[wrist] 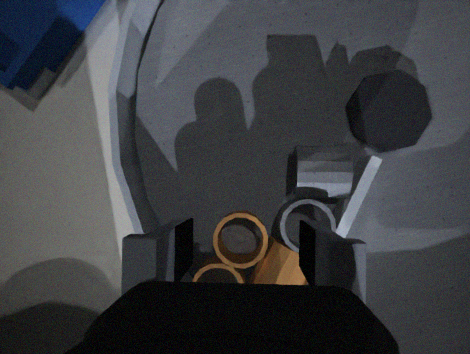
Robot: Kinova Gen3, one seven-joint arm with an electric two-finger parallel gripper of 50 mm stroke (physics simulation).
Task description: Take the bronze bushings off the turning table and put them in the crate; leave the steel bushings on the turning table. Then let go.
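Places are measured from the arm's base along level axes (x left, y ahead, z down), in metres.
Pixels of known places: gripper, fingertip midpoint: (pixel 245 242).
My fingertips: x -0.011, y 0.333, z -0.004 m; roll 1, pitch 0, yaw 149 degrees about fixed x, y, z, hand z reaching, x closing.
Ahead of a thing's pixels: the offset from my fingertips to its top centre. "*": to the spot under its first point.
My gripper (pixel 245 242) is open and empty, above a cluster of bushings on the grey turning table @(dx -0.048, dy +0.131, dz +0.117 m) (pixel 225 55). One bronze bushing @(dx -0.001, dy -0.011, dz +0.087 m) (pixel 217 240) stands upright between the fingers in the view. A second bronze bushing @(dx -0.006, dy -0.049, dz +0.087 m) (pixel 218 267) is partly hidden by the gripper body. A third bronze bushing @(dx -0.040, dy -0.017, dz +0.087 m) (pixel 279 263) lies on its side near the right finger, its lower end hidden. A steel bushing @(dx -0.036, dy +0.022, dz +0.087 m) (pixel 306 201) stands upright, partly behind the right finger. Another steel piece @(dx -0.026, dy +0.061, dz +0.086 m) (pixel 324 181), apparently a bushing on its side, lies just beyond it. Part of the blue crate @(* dx +0.228, dy +0.055, dz +0.149 m) (pixel 60 30) shows at the top left.
The turning table's raised rim @(* dx +0.126, dy +0.023, dz +0.092 m) (pixel 115 105) curves along the left. A dark, many-sided post @(* dx -0.048, dy +0.130, dz +0.117 m) (pixel 389 111) rises at the upper right. A pale straight bar @(* dx -0.057, dy +0.059, dz +0.092 m) (pixel 360 196) runs from near the post to the right finger. Broad shadows fall across the table.
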